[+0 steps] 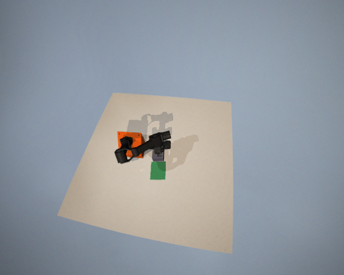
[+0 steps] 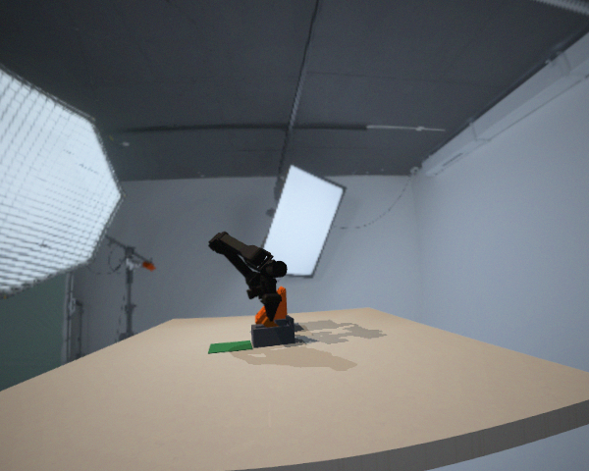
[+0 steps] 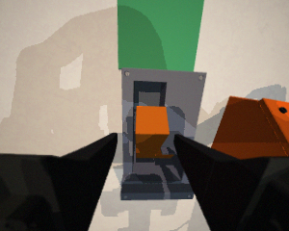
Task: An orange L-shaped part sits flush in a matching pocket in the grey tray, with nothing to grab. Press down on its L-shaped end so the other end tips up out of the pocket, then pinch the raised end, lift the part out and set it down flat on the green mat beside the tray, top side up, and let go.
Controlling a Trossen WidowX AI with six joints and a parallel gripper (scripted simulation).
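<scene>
Now: gripper tip 2 cm past the orange L-shaped part, 3 cm to the right of it and 5 cm above it. Also, from my gripper tip: green mat: 1 cm ahead, 15 cm to the right, 10 cm below.
</scene>
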